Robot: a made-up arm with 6 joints.
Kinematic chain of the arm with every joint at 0, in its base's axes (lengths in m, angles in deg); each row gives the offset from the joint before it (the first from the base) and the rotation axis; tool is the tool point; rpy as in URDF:
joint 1: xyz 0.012 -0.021 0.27 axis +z
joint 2: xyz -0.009 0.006 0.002 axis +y
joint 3: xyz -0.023 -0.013 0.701 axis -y
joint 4: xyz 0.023 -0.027 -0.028 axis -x
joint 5: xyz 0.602 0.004 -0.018 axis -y
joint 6: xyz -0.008 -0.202 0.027 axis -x
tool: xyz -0.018 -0.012 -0.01 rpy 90 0 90
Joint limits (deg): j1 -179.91..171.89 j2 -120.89..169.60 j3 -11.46..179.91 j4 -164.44..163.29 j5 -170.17..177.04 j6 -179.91..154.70
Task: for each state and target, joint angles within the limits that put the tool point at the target. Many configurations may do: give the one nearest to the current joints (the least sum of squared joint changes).
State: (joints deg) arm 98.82 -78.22 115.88 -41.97 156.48 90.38
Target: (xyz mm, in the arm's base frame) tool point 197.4 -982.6 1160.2
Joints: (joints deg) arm 93.35 -61.74 77.94 -46.78 149.28 91.42
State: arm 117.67 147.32 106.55 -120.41 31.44 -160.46
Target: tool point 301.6 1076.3 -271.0
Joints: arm 71.69 132.01 140.49 -122.83 33.36 -160.71
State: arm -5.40 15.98 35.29 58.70 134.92 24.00
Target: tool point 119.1 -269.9 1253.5
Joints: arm -14.56 -27.05 -0.39 48.84 131.13 25.23
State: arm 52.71 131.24 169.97 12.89 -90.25 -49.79
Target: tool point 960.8 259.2 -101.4
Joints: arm 29.70 149.60 168.10 11.30 -89.72 -49.52
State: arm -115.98 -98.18 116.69 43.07 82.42 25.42
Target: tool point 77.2 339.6 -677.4
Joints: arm -120.86 -120.89 157.75 75.46 87.36 21.46
